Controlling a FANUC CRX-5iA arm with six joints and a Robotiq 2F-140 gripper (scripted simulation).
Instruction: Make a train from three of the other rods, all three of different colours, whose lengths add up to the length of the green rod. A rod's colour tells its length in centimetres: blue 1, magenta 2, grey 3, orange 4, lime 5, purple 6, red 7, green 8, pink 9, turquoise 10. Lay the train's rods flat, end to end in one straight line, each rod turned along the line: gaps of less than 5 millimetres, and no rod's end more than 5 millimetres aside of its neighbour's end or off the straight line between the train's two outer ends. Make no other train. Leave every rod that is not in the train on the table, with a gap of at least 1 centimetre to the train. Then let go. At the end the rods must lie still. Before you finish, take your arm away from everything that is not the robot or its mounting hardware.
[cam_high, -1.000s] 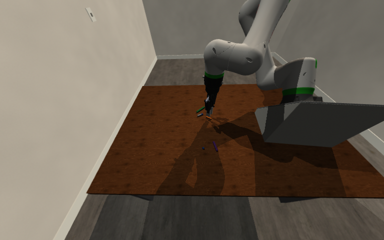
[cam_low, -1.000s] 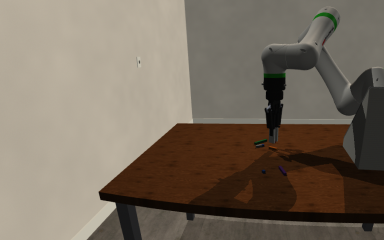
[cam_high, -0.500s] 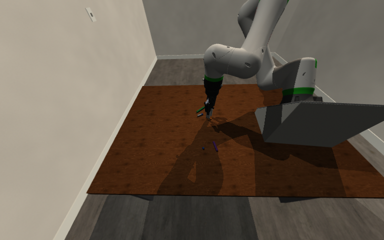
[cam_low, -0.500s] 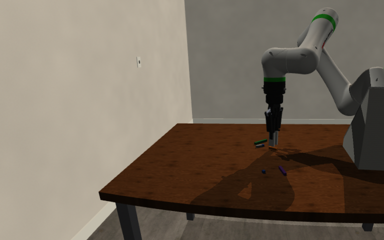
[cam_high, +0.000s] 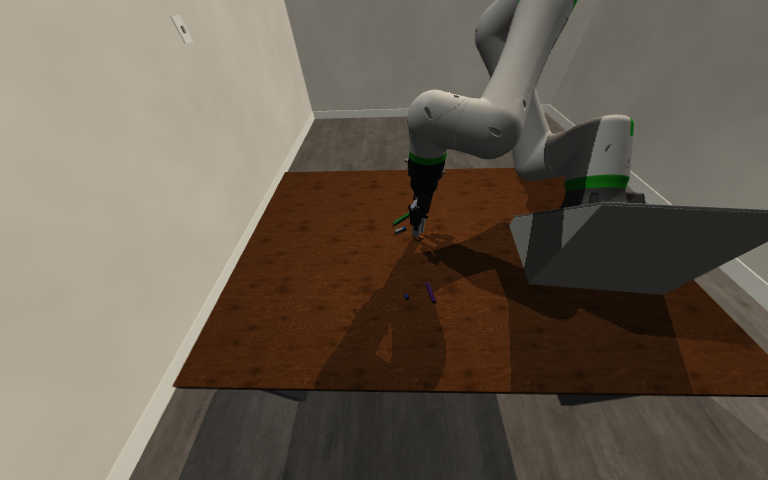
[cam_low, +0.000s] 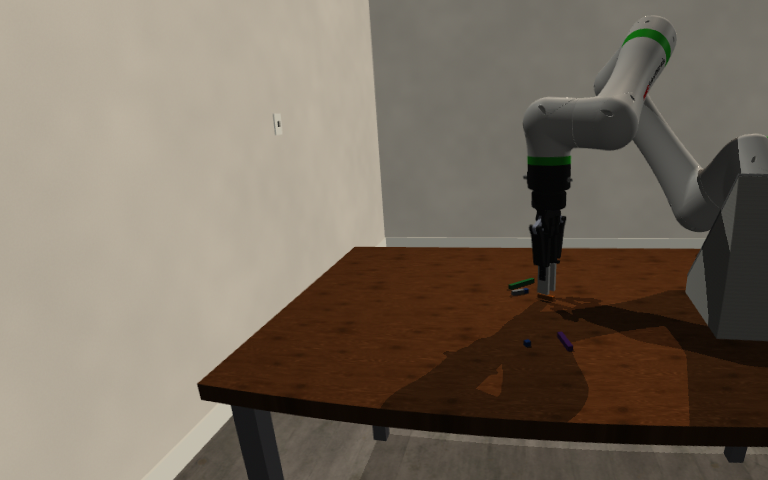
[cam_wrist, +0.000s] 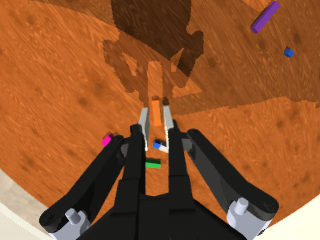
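Now: the orange rod 5 cm below my hand. Also, from my hand: green rod 5 cm ahead, 9 cm to the right, 5 cm below; magenta rod 1 cm behind, 10 cm to the right, 5 cm below; grey rod 6 cm ahead, 3 cm to the right, 5 cm below.
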